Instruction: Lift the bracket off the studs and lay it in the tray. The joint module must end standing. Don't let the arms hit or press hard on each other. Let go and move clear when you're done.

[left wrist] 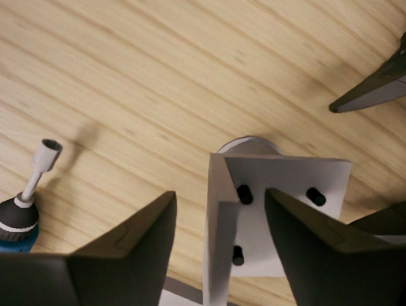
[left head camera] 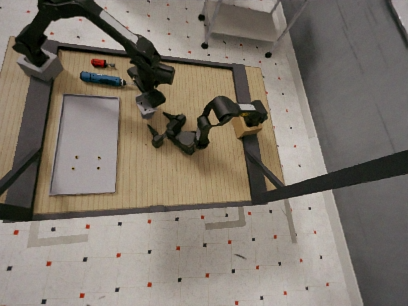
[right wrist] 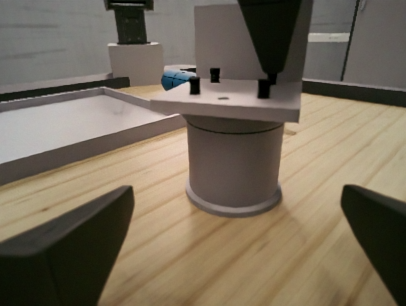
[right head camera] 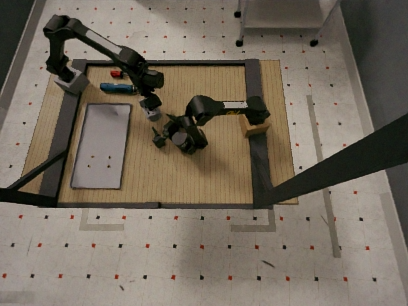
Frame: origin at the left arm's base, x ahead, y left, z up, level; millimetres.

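Seen in the pictures: left gripper, fingertip midpoint: [left wrist: 220,198] [left head camera: 147,97] [right wrist: 273,69]; right gripper, fingertip midpoint: [left wrist: 337,178] [left head camera: 155,118] [right wrist: 235,194] [right head camera: 159,120]; left arm's base, origin of the base link: [left head camera: 37,58] [right wrist: 133,44] [right head camera: 67,76]; right arm's base, origin of the base link: [left head camera: 250,120] [right head camera: 255,118].
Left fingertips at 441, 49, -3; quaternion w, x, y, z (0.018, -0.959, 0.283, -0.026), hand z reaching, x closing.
Observation:
Offsets run from my left fingertips to a thing's middle, as dx, dy, dz.
The grey L-shaped bracket {+13, -32, +11} [left head camera: 145,109] [right head camera: 153,115] [left wrist: 285,172] [right wrist: 225,106] lies on top of the joint module, with black studs through its flat plate and one wall upright. The joint module {+13, -32, -36} [left wrist: 250,145] [right wrist: 232,165] stands upright on the table. My left gripper [left head camera: 150,102] [right head camera: 150,105] [left wrist: 220,198] is partly open above the bracket, its fingers on either side of the upright wall with gaps visible. My right gripper [left head camera: 157,120] [right head camera: 161,122] [right wrist: 235,194] is wide open and empty, low beside the module. The tray {-133, -258, -65} [left head camera: 90,125] [right head camera: 105,132] [right wrist: 65,130] lies at picture left.
A blue driver {-193, +31, -53} [left head camera: 101,78] [right head camera: 117,88] [right wrist: 177,79] and a red screwdriver {-262, +102, -58} [left head camera: 99,63] [right head camera: 116,74] lie beyond the tray. One right finger [left wrist: 370,92] shows close to the bracket in the left wrist view. The two grippers are near each other.

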